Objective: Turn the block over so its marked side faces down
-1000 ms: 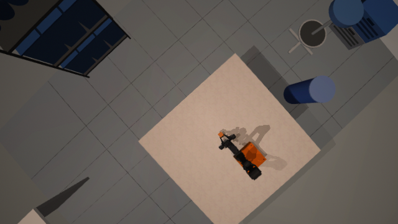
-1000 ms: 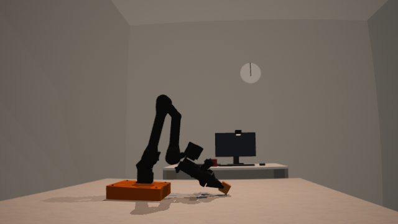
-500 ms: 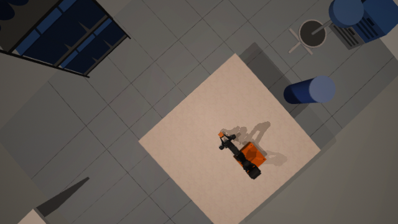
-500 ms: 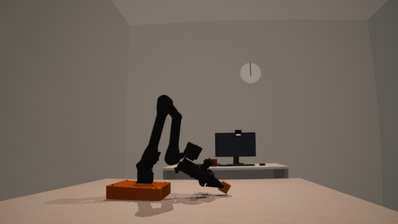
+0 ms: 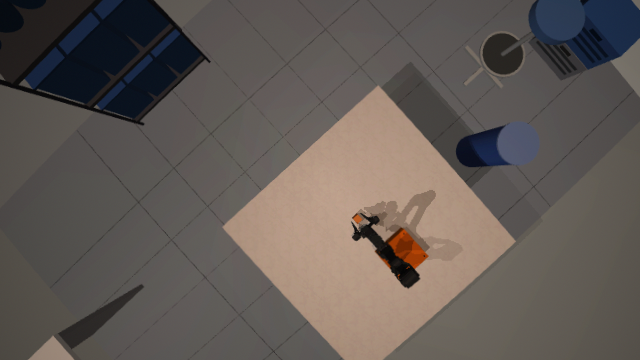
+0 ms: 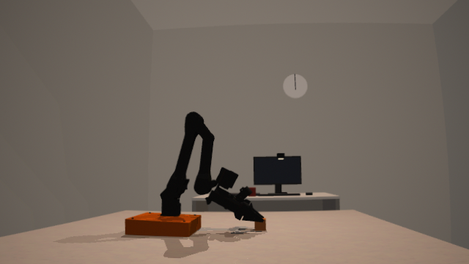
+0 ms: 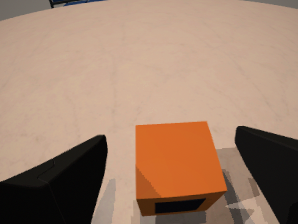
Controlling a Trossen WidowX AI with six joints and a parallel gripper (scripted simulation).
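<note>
The block is 2 cm below my gripper tip and 2 cm behind it.
</note>
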